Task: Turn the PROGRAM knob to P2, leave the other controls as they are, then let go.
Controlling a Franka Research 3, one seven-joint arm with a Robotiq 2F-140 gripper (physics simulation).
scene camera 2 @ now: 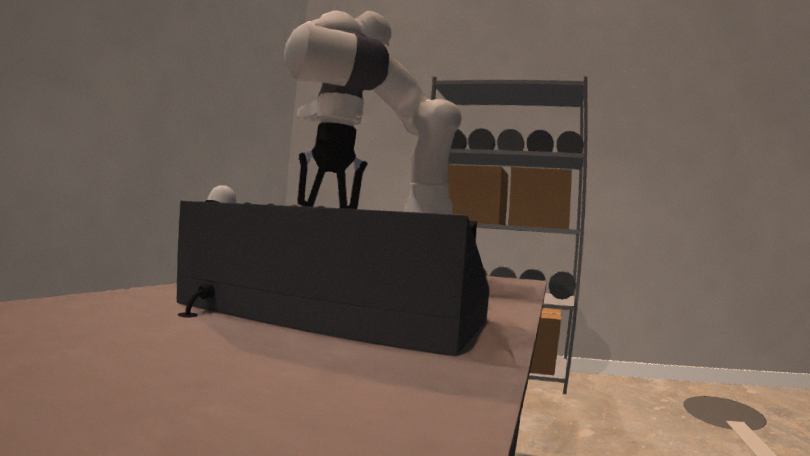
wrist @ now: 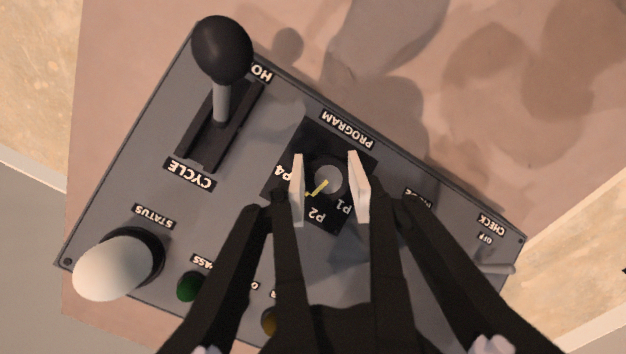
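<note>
The PROGRAM knob (wrist: 334,172) is round, with a grey top and yellow pointer, on a black square plate of the dark console (wrist: 150,185) (scene camera 2: 323,260). In the wrist view its pointer angles down-left, between the P4 and P2 labels; the left finger covers the P3 label. My gripper (wrist: 325,166) (scene camera 2: 325,205) points down over the console and is shut on the knob's sides, one pale pad on each side. In scene camera 2 the console's back hides the knob and the fingertips' contact.
A black ball-topped CYCLE lever (wrist: 222,50) stands beside the knob. A white STATUS dome (wrist: 112,268) (scene camera 2: 222,193), a green lamp (wrist: 189,286), an amber lamp (wrist: 270,321) and the CHECK toggle (wrist: 492,269) are on the console. The MODE control is behind my right finger.
</note>
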